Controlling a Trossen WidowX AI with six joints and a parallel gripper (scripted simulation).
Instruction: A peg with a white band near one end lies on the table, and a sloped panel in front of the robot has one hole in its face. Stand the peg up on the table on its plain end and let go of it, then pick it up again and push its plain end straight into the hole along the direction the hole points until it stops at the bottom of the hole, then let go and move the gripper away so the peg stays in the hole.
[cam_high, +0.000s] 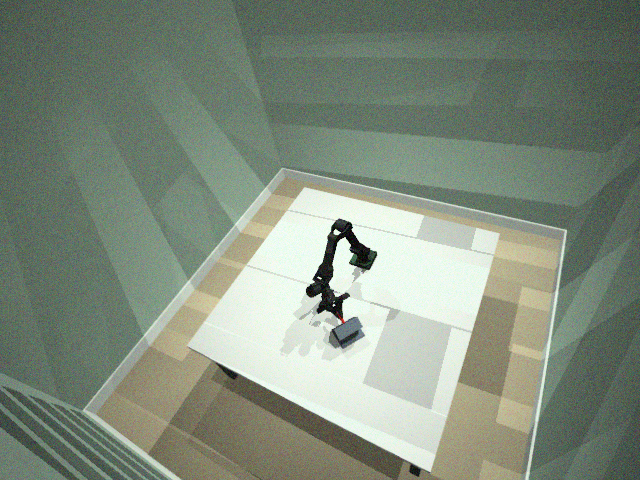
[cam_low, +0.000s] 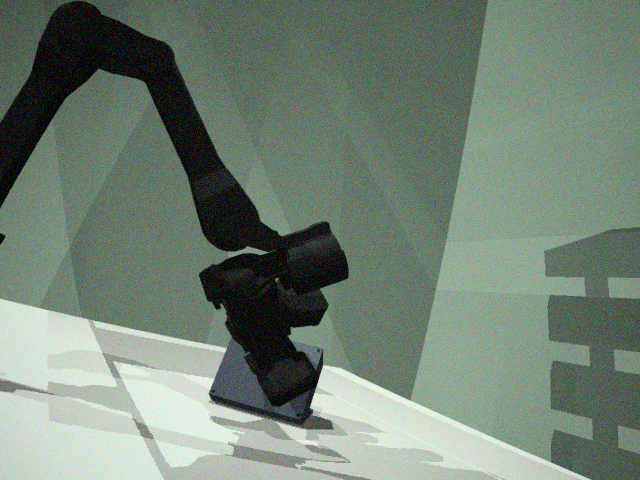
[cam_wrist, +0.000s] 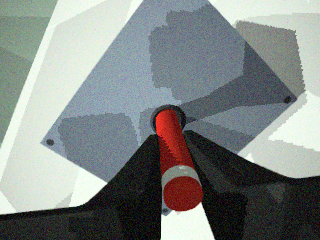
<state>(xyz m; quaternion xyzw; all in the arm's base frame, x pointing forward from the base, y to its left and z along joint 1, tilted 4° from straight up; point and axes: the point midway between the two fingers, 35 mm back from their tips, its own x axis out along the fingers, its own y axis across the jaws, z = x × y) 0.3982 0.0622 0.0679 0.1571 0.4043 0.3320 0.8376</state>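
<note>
The blue-grey sloped panel is 20 mm ahead of my gripper tip, 40 mm to the left of it and 30 mm below it. From my gripper tip the other things lie so: red peg 10 mm behind, 10 mm to the right, 10 mm above.
</note>
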